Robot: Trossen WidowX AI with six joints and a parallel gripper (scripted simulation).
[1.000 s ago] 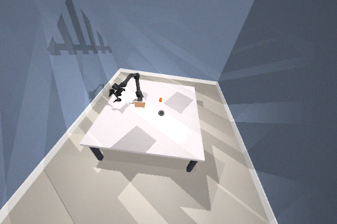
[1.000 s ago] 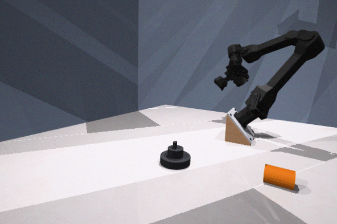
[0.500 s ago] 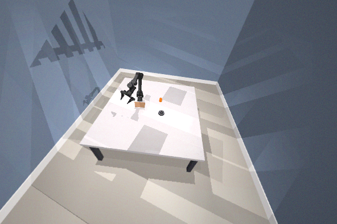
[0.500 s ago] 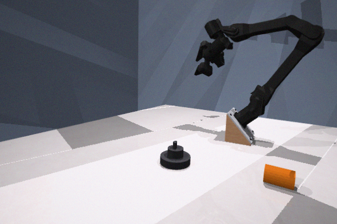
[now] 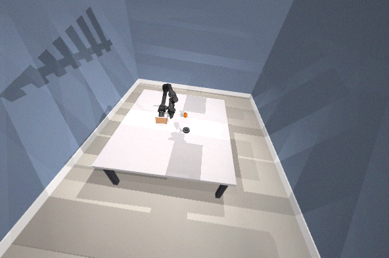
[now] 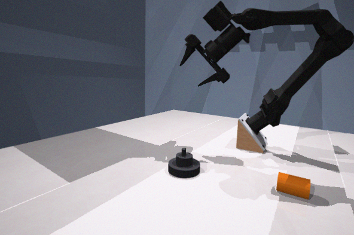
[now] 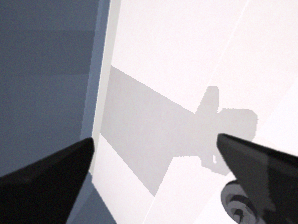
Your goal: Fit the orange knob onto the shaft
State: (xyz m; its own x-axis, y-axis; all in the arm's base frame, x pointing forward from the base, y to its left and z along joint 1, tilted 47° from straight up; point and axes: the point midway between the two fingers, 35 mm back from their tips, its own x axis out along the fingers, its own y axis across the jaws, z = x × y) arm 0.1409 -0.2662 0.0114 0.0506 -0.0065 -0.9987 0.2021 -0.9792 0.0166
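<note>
Now: the orange knob 320 mm to the left of my gripper tip, 230 mm below it and 150 mm ahead of it.
</note>
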